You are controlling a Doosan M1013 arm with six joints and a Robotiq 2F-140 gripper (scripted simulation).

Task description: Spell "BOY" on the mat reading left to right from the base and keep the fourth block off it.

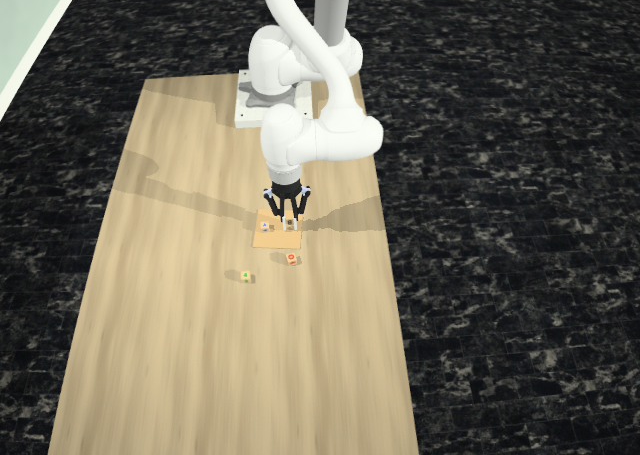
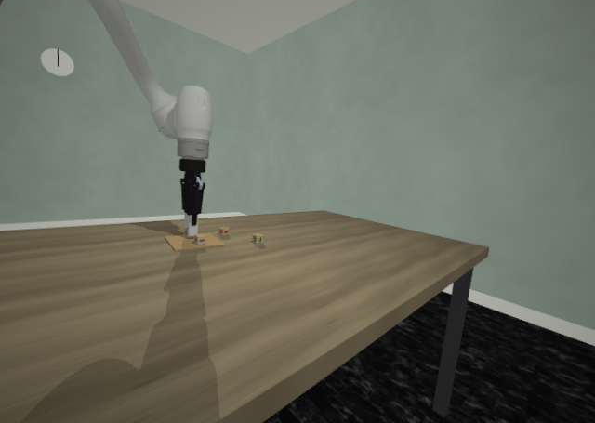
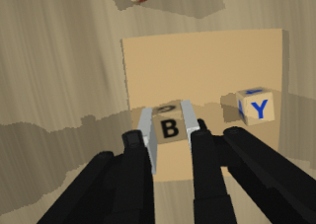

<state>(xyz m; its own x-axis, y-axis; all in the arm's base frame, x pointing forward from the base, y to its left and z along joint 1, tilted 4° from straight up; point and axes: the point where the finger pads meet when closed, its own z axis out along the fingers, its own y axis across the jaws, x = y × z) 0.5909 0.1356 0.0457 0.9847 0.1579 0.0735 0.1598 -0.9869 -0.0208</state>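
Now: hand 4 cm to the left of the tan square mat and 4 cm above it.
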